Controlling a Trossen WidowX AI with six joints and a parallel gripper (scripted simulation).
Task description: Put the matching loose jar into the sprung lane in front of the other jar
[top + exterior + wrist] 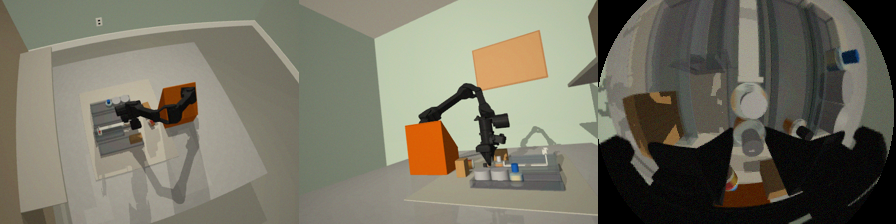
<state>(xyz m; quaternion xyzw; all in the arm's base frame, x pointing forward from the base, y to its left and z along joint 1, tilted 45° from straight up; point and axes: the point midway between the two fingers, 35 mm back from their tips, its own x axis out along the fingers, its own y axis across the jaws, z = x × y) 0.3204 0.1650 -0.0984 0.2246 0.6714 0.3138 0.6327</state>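
Now: the jar 14 cm behind my gripper tip, 3 cm to the left of it and 1 cm below it. From my gripper tip the other things lie so: grey lane rack (14 cm ahead, 4 cm to the left, 1 cm below); white pusher rod (14 cm ahead, 4 cm to the left, 2 cm above); cardboard box (13 cm to the left, 1 cm above).
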